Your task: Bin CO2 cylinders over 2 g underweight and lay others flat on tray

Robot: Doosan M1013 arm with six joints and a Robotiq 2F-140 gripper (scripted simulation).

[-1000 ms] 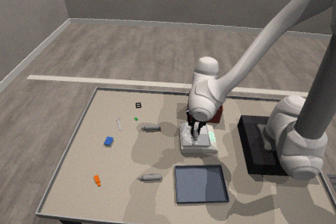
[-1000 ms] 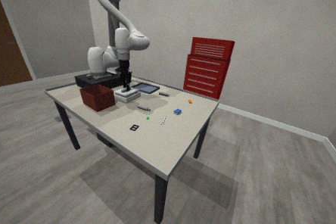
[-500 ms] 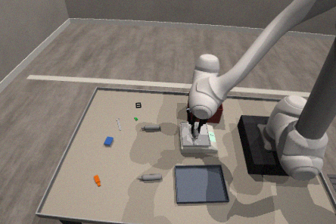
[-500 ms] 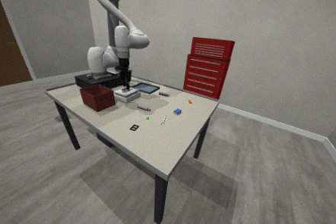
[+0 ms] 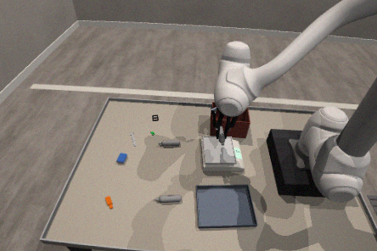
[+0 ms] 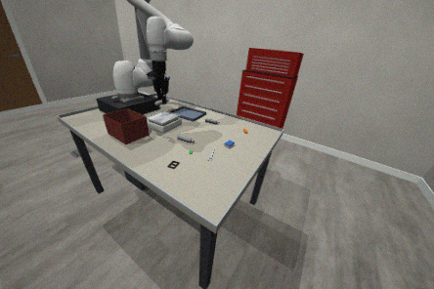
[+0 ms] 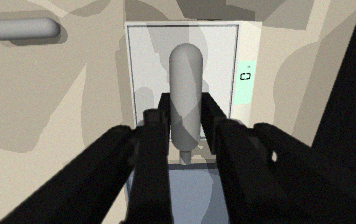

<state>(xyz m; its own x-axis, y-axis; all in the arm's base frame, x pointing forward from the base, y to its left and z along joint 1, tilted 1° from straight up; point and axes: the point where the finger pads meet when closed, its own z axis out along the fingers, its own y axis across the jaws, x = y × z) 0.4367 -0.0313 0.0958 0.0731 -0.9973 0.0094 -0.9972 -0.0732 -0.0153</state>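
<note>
Right now my hand is 270 mm short of the grey CO2 cylinder, 60 mm to the left of it and 180 mm above it. Also, from my hand: red scrap bin: 70 mm behind, 220 mm to the right, 150 mm below; scale plate: 130 mm below; white scale: 10 mm behind, 150 mm below.
</note>
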